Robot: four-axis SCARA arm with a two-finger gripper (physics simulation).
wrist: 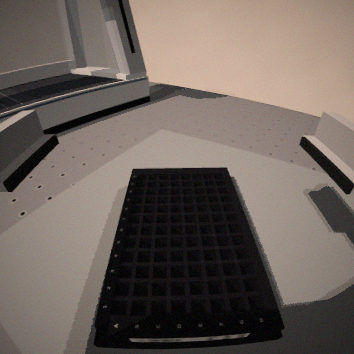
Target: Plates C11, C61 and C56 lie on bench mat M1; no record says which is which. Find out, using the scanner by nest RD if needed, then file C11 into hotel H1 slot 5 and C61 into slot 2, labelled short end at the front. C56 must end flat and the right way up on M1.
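Frame: origin at the arm's base, x ahead, y left, z up, level; centimetres.
Seen in the pictures: gripper, fingertip midpoint: (pixel 178 122).
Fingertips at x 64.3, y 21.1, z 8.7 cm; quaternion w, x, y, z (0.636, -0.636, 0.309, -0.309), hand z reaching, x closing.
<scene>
A point is followed by its place in that frame.
A black well plate (pixel 180 242) @(x 62.0, y 19.1, z 2.4 cm) lies flat on the pale bench mat (pixel 55 265) @(x 56.1, y 24.3, z 1.6 cm), wells up. Row letters run along its near short end and column numbers along its left side. A thin light label strip (pixel 190 338) @(x 58.1, y 15.6, z 2.8 cm) sits on that near short end, seen too edge-on to read. My gripper (pixel 178 122) @(x 64.3, y 21.1, z 8.7 cm) is open and empty, with one finger at the left and one at the right of the view, wider apart than the plate and apparently above the mat. The other plates, the hotel slots and the scanner cannot be made out in this view.
A grey structure (pixel 97 107) @(x 73.2, y 45.0, z 3.0 cm) with a dark top and tall uprights stands at the upper left. The perforated bench top (pixel 240 131) @(x 82.3, y 24.1, z 1.3 cm) stretches behind the mat. Dark shadows fall on the mat at the right and lower right. A plain tan background lies beyond the bench edge.
</scene>
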